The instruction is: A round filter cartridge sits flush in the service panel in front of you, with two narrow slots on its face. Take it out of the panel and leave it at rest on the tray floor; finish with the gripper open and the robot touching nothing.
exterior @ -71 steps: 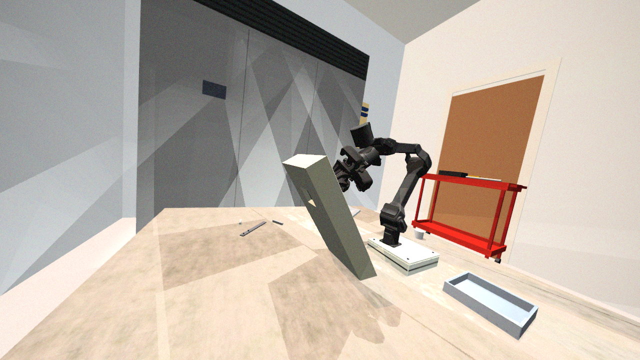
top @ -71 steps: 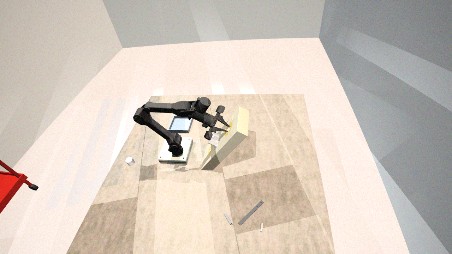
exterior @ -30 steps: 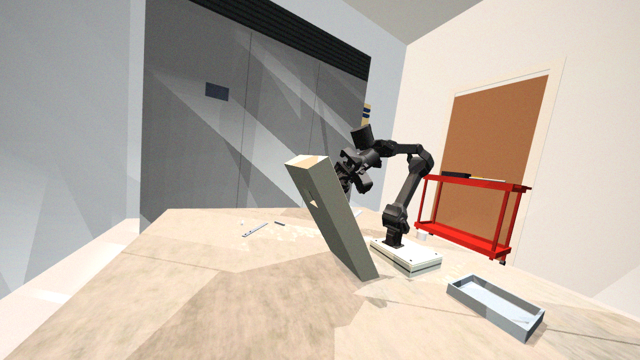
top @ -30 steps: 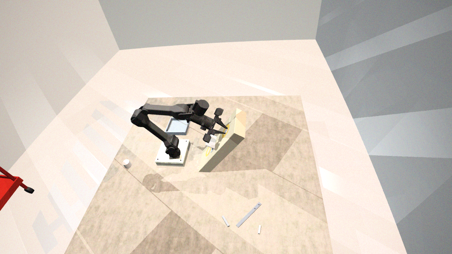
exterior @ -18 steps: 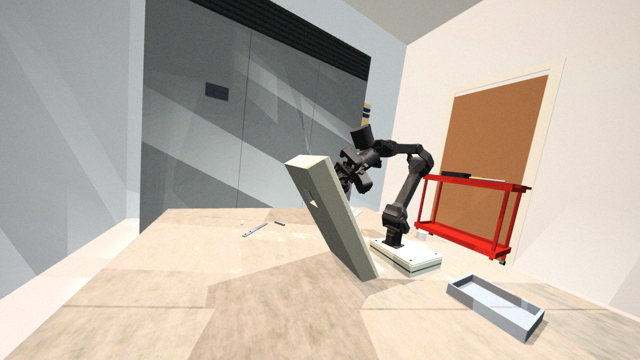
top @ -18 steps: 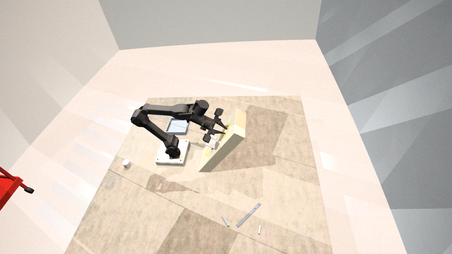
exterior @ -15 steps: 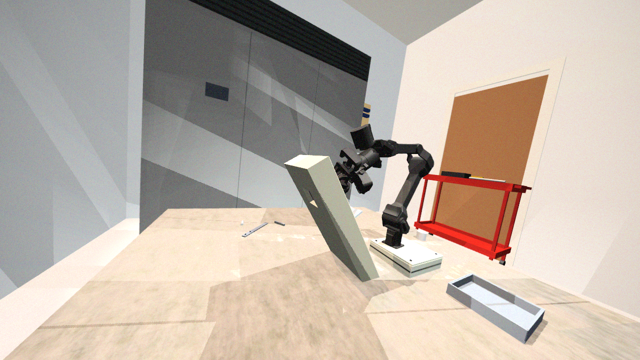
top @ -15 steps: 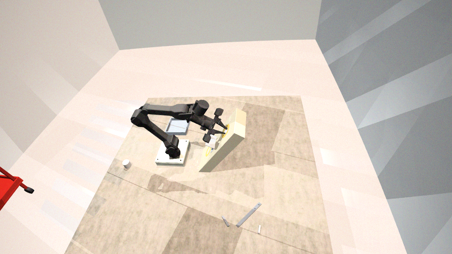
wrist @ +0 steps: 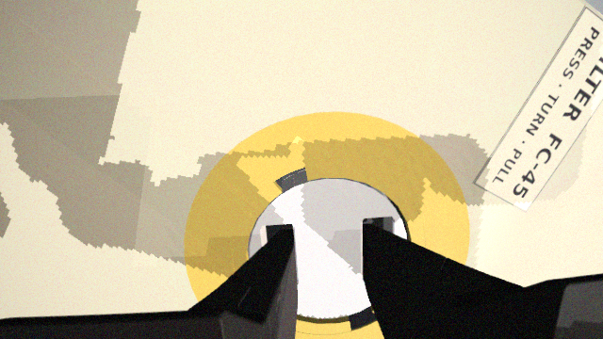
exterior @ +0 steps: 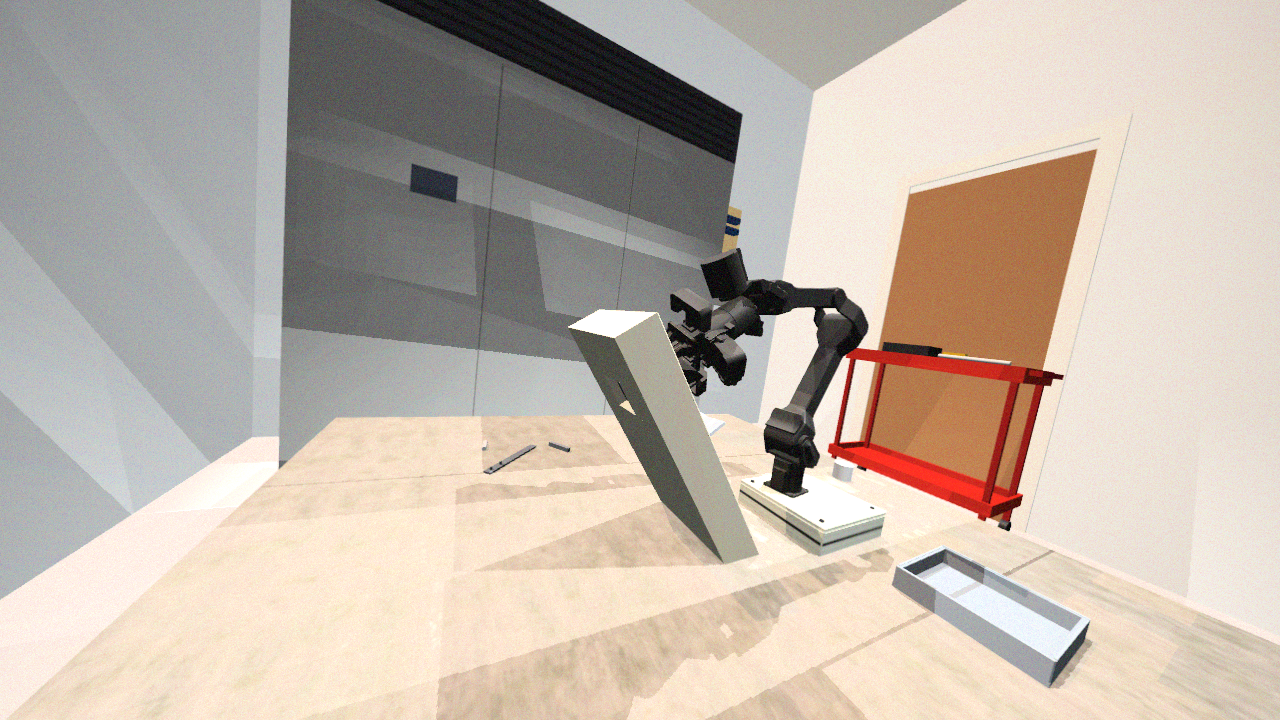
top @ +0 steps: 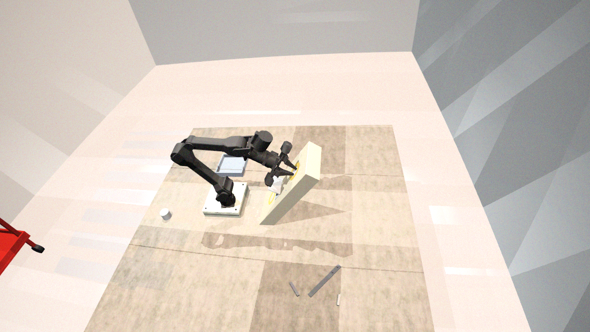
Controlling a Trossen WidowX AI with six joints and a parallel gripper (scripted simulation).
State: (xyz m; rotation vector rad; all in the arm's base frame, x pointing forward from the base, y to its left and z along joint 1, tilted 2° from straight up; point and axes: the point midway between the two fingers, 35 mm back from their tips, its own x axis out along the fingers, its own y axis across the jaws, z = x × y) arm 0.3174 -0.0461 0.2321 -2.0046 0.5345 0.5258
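Right now my gripper tip is 10 mm short of the round filter cartridge and 10 mm above it. From my gripper tip the other things lie so: cream service panel: 40 mm behind, 10 mm to the left, 80 mm below; then blue-grey tray: 360 mm behind, 340 mm to the left, 250 mm below.
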